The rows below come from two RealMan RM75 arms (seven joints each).
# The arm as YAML. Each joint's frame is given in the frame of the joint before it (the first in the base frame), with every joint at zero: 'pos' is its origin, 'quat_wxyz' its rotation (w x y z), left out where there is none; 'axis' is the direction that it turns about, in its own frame. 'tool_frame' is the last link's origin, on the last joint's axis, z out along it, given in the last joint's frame.
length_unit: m
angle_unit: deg
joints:
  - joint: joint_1
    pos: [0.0, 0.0, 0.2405]
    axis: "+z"
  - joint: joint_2
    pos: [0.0, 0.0, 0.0]
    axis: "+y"
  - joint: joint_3
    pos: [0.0, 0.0, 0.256]
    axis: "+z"
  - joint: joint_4
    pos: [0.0, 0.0, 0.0]
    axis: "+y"
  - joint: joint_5
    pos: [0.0, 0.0, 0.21]
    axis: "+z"
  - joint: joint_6
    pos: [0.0, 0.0, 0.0]
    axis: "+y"
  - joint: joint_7
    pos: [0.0, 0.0, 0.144]
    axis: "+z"
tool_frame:
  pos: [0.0, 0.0, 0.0]
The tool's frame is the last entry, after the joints.
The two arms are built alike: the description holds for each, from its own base.
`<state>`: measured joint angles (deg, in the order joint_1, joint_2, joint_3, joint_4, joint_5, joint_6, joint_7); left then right.
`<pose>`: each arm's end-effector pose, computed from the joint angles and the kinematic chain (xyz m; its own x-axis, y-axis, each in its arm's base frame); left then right.
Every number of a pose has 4 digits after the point.
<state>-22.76 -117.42 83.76 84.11 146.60 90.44 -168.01 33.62 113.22 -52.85 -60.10 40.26 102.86 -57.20</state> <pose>-0.2220 0.3132 0.0066 0.4213 0.9050 -0.0585 0.7844 -0.3960 -0.4773 0.2563 0.3327 0.0575 0.6926 -0.7147 0.0976 -0.7010 -0.6988 -0.1427</pose>
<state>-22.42 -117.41 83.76 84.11 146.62 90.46 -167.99 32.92 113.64 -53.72 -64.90 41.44 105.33 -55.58</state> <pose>-0.2240 0.3119 0.0067 0.4160 0.9074 -0.0590 0.7864 -0.3916 -0.4777 0.2443 0.3301 0.0634 0.7116 -0.6958 0.0975 -0.6819 -0.7174 -0.1427</pose>
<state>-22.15 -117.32 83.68 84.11 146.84 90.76 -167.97 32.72 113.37 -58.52 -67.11 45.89 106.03 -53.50</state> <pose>-0.2265 0.3104 0.0077 0.4086 0.9105 -0.0631 0.7867 -0.3864 -0.4815 0.2268 0.3284 0.0569 0.7442 -0.6587 0.1106 -0.6510 -0.7524 -0.1004</pose>
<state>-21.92 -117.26 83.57 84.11 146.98 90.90 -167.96 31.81 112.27 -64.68 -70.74 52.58 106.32 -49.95</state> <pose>-0.2285 0.3095 0.0085 0.4029 0.9130 -0.0641 0.7875 -0.3815 -0.4841 0.2061 0.3239 0.0528 0.7772 -0.6192 0.1125 -0.6175 -0.7848 -0.0534</pose>
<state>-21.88 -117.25 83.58 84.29 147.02 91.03 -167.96 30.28 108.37 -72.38 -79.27 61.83 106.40 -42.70</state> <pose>-0.2283 0.3093 0.0089 0.4037 0.9126 -0.0649 0.7866 -0.3824 -0.4848 0.1766 0.3160 0.0639 0.8151 -0.5676 0.1159 -0.5674 -0.8226 -0.0385</pose>
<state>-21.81 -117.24 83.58 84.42 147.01 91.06 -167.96 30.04 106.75 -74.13 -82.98 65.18 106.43 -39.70</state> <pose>-0.2282 0.3091 0.0092 0.4042 0.9124 -0.0643 0.7864 -0.3826 -0.4850 0.1633 0.3128 0.0708 0.8300 -0.5473 0.1078 -0.5467 -0.8365 -0.0379</pose>
